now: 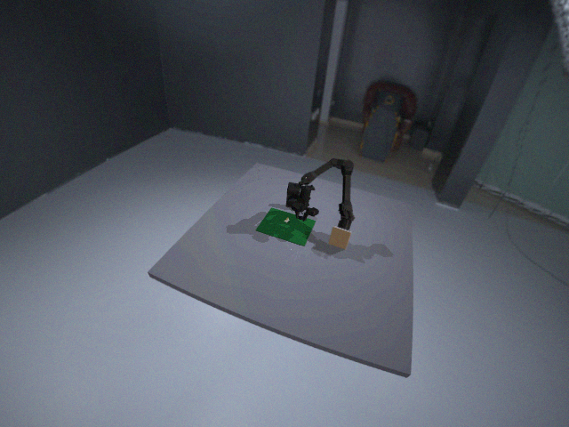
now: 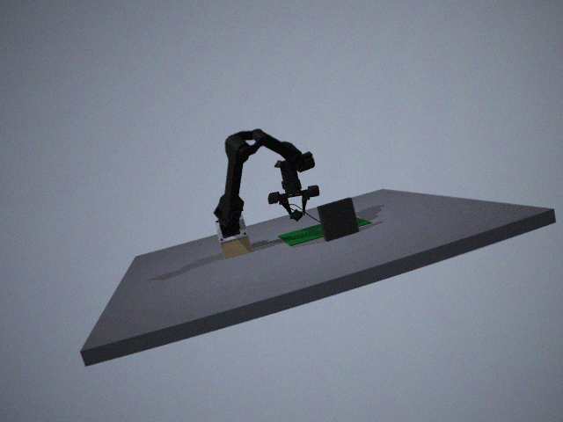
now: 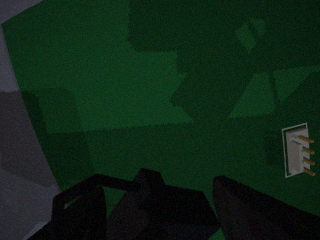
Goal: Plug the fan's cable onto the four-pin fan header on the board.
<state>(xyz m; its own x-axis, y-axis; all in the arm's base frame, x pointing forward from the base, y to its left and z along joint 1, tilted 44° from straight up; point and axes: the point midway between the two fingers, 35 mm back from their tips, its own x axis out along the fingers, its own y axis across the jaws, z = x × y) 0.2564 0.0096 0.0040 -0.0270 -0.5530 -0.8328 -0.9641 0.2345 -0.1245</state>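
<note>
Right now the fan plug is 10 mm behind my gripper tip, 10 mm to the right of it and 10 mm above it. From my gripper tip the other things lie so: green board 80 mm ahead, 90 mm below; then dark square fan 100 mm ahead, 190 mm to the right, 20 mm below.
</note>
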